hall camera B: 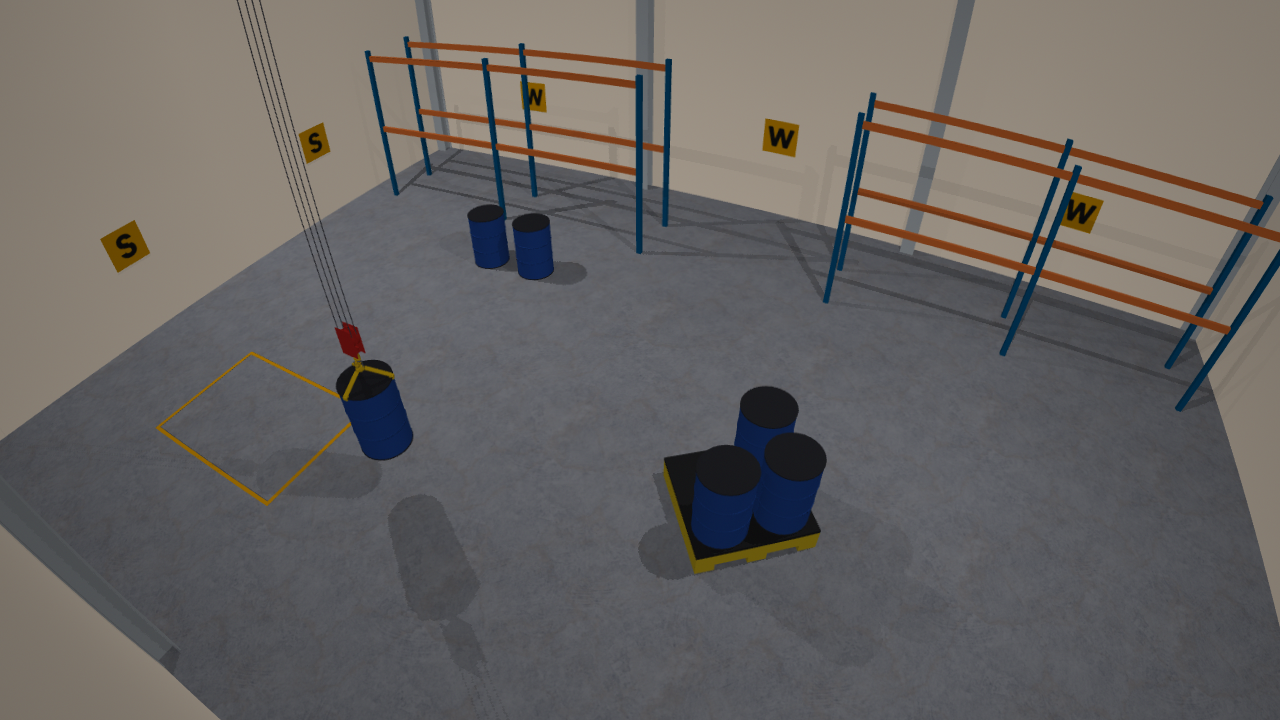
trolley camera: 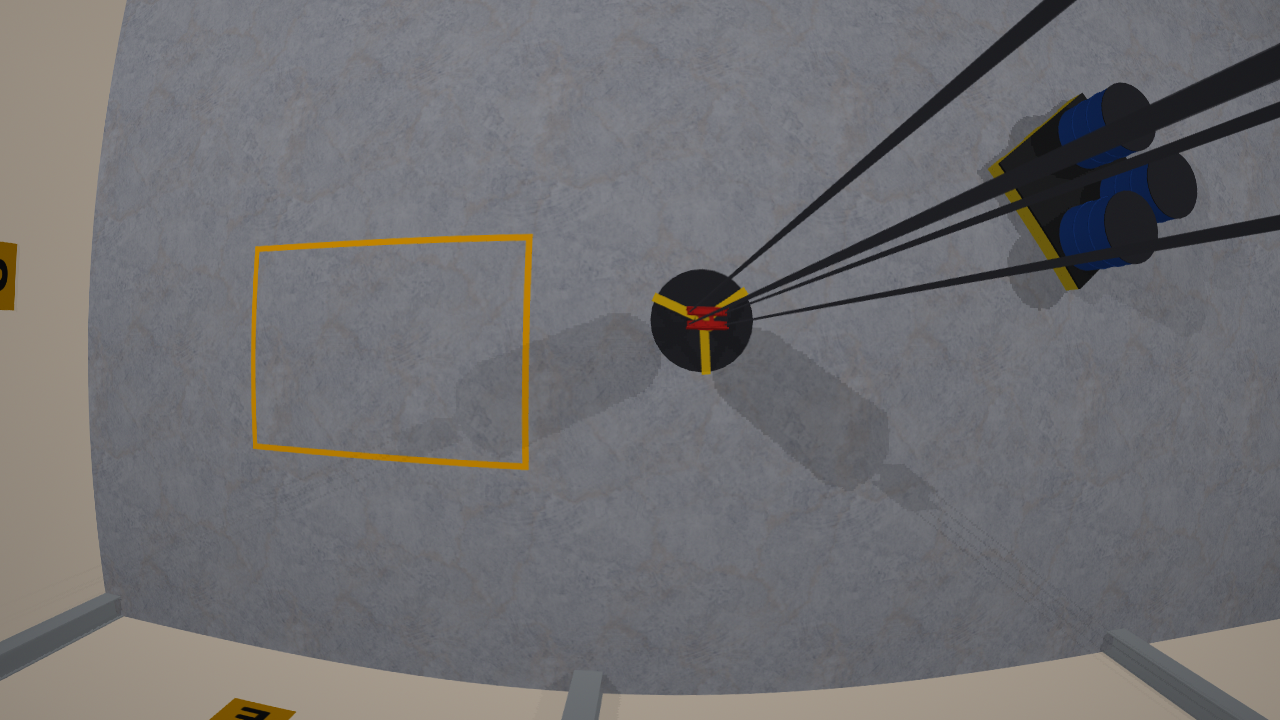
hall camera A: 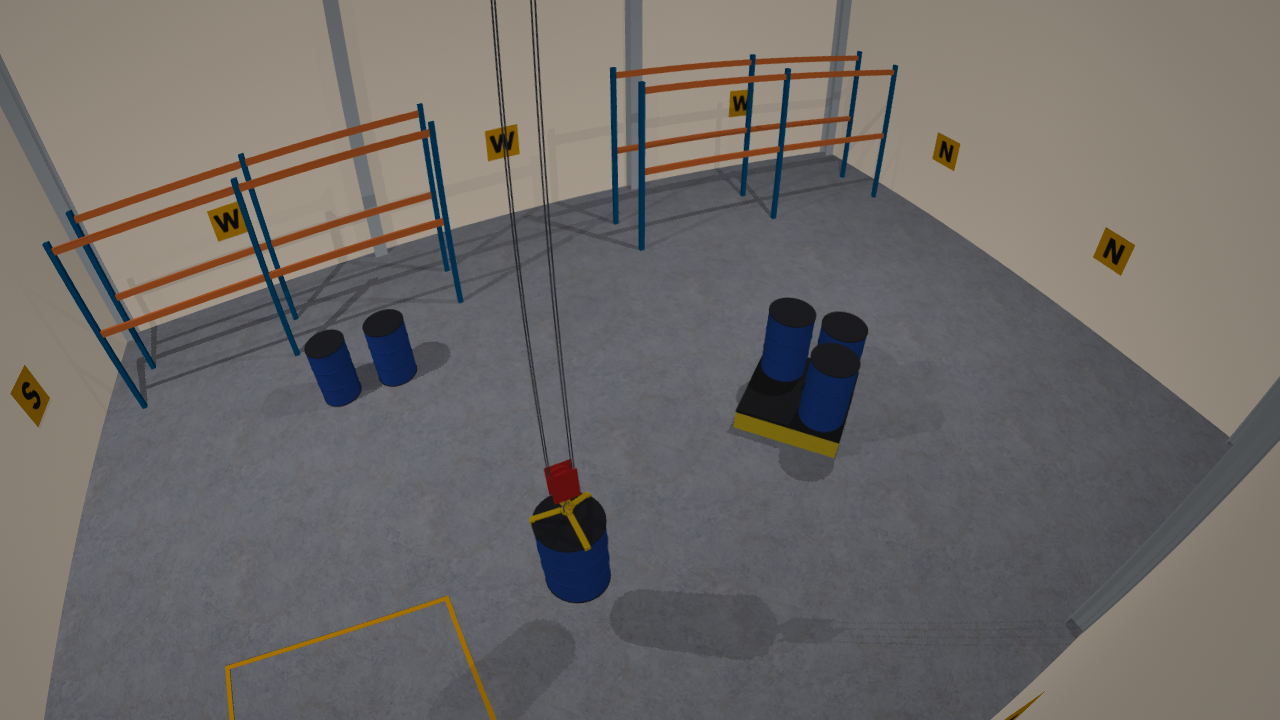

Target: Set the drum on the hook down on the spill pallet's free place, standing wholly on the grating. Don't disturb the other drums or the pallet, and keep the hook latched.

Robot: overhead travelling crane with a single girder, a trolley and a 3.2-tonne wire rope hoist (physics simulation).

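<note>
The blue drum (hall camera A: pixel 575 568) (hall camera B: pixel 380 422) (trolley camera: pixel 675 344) with a black lid hangs from the hook (hall camera A: pixel 566 506) (hall camera B: pixel 358 363) (trolley camera: pixel 707 317) by a three-armed yellow lifter, under the red hook block (hall camera A: pixel 562 481) (hall camera B: pixel 349 340). It is off the floor, with its shadows apart from it in hall camera A. The latch is too small to see. The spill pallet (hall camera A: pixel 787 433) (hall camera B: pixel 716 561) (trolley camera: pixel 1049 255) has a yellow side and black grating and carries three blue drums. Its bare grating (hall camera A: pixel 769 402) (hall camera B: pixel 687 472) is at the near left in hall camera A and the far left in hall camera B. The hanging drum is well away from it.
Two more blue drums (hall camera A: pixel 332 368) (hall camera B: pixel 533 246) stand side by side near a rack (hall camera A: pixel 259 250) (hall camera B: pixel 639 170). Another rack (hall camera A: pixel 641 170) (hall camera B: pixel 1038 259) stands along the W wall. A yellow floor outline (hall camera A: pixel 340 631) (hall camera B: pixel 210 465) (trolley camera: pixel 528 358) lies beside the hanging drum.
</note>
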